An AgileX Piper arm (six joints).
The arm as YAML. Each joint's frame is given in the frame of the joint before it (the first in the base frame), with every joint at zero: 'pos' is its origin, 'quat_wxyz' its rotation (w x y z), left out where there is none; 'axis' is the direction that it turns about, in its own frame. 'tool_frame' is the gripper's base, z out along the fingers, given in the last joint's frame.
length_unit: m
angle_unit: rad
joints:
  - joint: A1
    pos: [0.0, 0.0, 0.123]
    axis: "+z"
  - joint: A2
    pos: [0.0, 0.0, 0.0]
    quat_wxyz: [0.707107, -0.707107, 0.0, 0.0]
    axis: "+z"
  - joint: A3
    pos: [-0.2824, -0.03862, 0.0]
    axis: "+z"
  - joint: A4
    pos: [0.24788, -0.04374, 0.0]
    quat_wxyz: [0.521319, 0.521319, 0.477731, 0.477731]
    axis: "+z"
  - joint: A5
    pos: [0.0, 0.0, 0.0]
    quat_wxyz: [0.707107, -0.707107, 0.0, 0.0]
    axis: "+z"
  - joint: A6
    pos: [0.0, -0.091, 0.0]
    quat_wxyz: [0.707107, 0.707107, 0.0, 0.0]
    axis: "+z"
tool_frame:
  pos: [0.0, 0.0, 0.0]
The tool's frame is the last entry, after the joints.
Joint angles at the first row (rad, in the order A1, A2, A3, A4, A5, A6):
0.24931 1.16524 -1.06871 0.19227 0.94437 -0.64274
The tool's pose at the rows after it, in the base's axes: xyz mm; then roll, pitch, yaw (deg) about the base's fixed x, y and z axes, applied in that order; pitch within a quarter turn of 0, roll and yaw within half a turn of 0:
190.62, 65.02, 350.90, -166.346, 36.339, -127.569
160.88, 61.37, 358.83, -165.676, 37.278, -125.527
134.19, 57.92, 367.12, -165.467, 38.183, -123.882
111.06, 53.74, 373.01, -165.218, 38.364, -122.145
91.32, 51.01, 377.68, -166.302, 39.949, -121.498
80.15, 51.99, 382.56, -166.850, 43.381, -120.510
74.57, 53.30, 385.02, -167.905, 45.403, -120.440
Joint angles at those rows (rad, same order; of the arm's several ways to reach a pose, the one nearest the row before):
0.25276 1.06445 -1.02302 0.20461 0.97304 -0.64275
0.27104 0.95965 -0.99529 0.20701 1.03228 -0.64029
0.29125 0.87062 -0.98820 0.21056 1.09970 -0.62973
0.30831 0.79735 -0.98817 0.21056 1.16900 -0.62512
0.30996 0.73508 -0.98819 0.24486 1.22108 -0.62506
0.31003 0.69651 -0.98817 0.29749 1.22102 -0.63198
0.30986 0.67908 -0.98818 0.33396 1.22111 -0.63264

